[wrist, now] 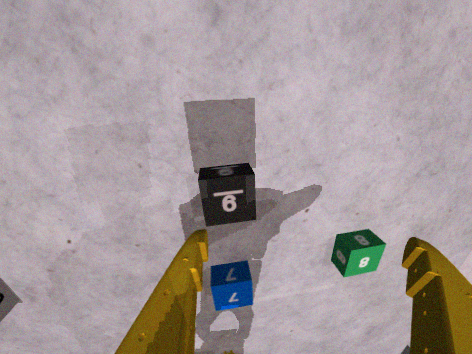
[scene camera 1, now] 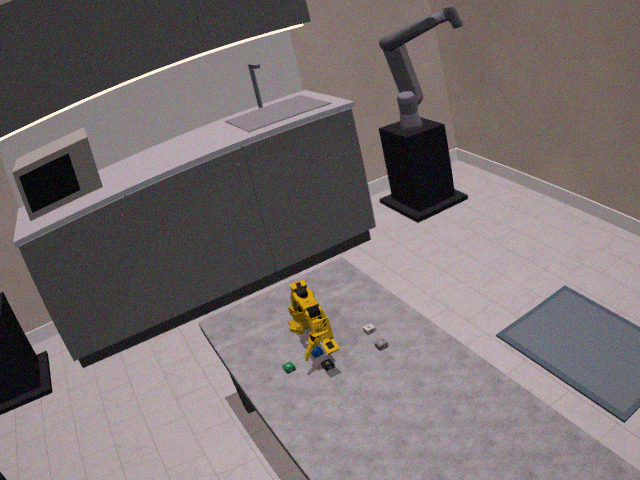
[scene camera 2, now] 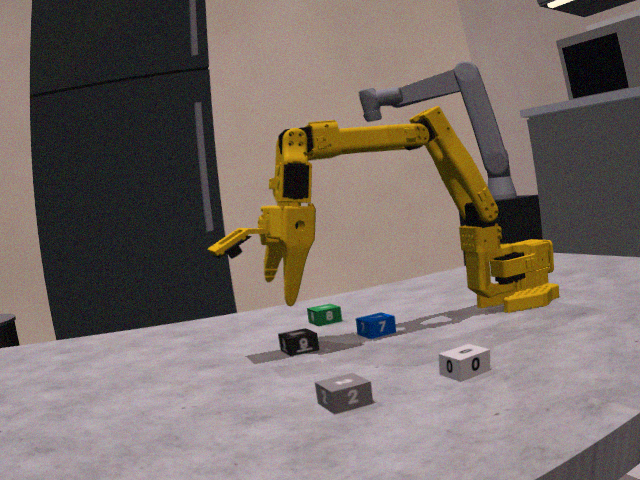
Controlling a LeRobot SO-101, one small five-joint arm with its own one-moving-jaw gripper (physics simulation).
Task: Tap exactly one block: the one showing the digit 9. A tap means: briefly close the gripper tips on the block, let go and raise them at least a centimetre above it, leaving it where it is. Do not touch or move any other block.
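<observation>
The black block showing 9 (scene camera 1: 327, 364) (scene camera 2: 298, 342) (wrist: 228, 197) lies flat on the table. In the wrist view it is above and slightly right of the left jaw's tip, beyond the line between the tips. My gripper (scene camera 1: 319, 355) (scene camera 2: 280, 292) (wrist: 308, 236) is open, with a wide gap between its jaws and nothing held. Its tips hang well above the table, apart from the blocks. The blue block showing 7 (scene camera 1: 316, 351) (scene camera 2: 375, 326) (wrist: 231, 286) appears between the jaws in the wrist view, below them on the table.
The green block showing 8 (scene camera 1: 288, 367) (scene camera 2: 324, 314) (wrist: 358, 253) appears near the right jaw in the wrist view. The white block showing 0 (scene camera 1: 368, 328) (scene camera 2: 464, 362) and the grey block showing 2 (scene camera 1: 381, 344) (scene camera 2: 343, 393) stand farther off on the table (scene camera 1: 439, 413) (scene camera 2: 155, 413).
</observation>
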